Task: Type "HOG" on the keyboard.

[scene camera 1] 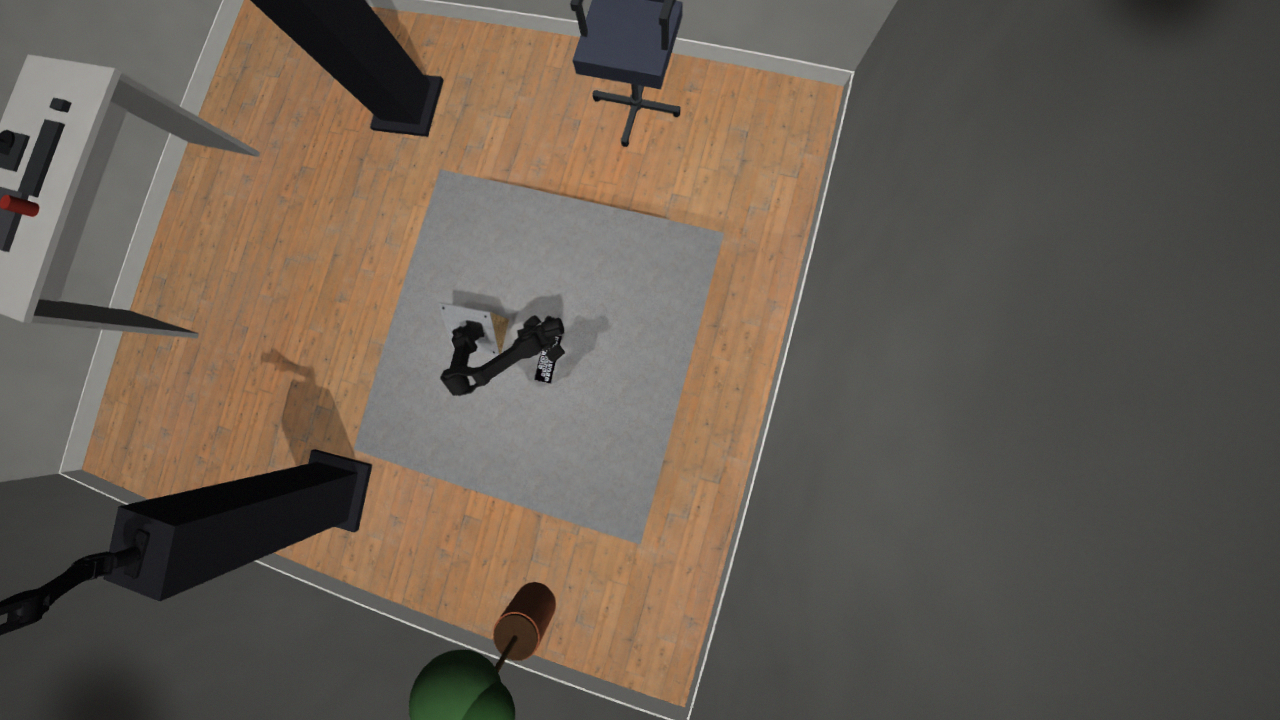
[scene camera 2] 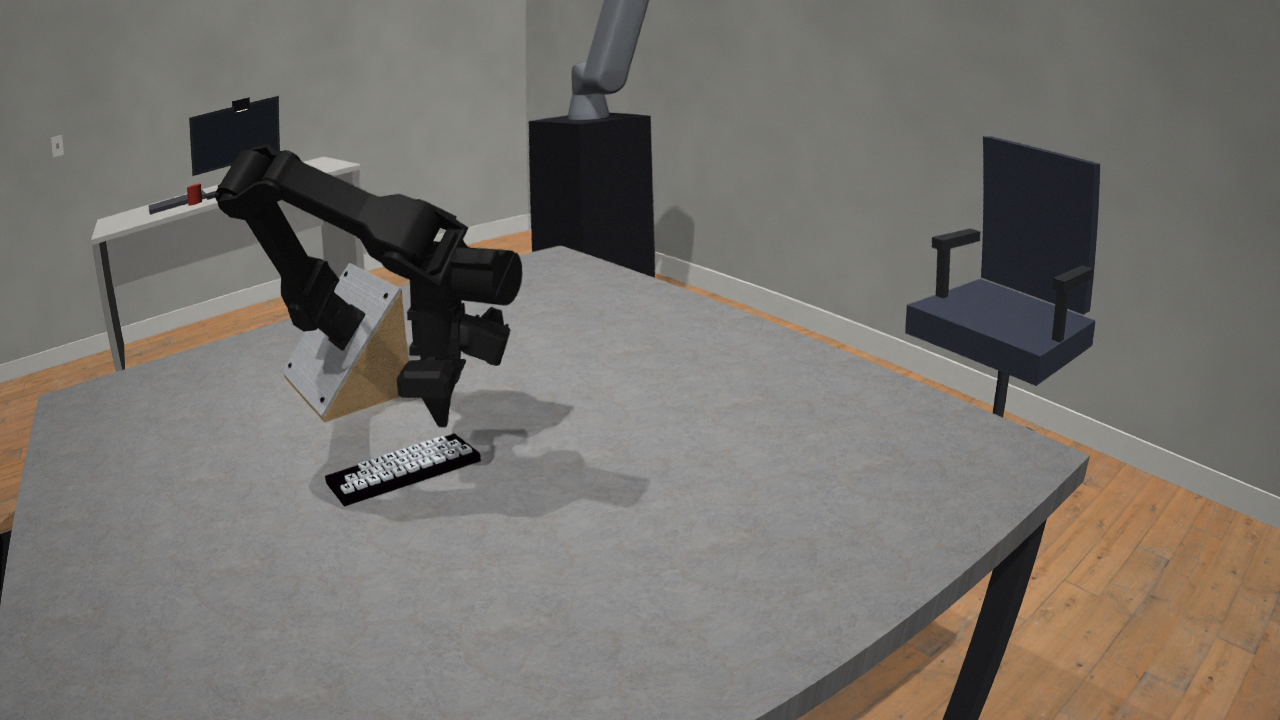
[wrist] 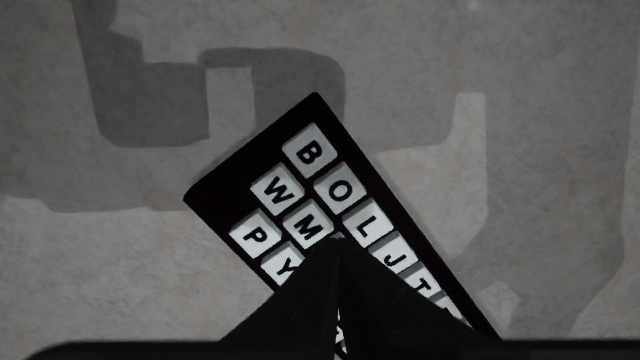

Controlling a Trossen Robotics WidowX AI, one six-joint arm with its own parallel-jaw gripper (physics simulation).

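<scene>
A black keyboard with white letter keys lies on the grey table. In the wrist view it is slanted, with the O key between the B key and the L key. My gripper is shut and empty, pointing down. Its tips are raised above the keyboard, with a gap below them in scene camera 2. In the wrist view they overlap the area between the M and L keys, below the O key. The fingers cover the lower keys; the H and G keys cannot be made out.
The arm's base is on a slanted metal plate on a wooden wedge, behind the keyboard on the table. A blue chair, black pedestals and a white desk stand beyond the table.
</scene>
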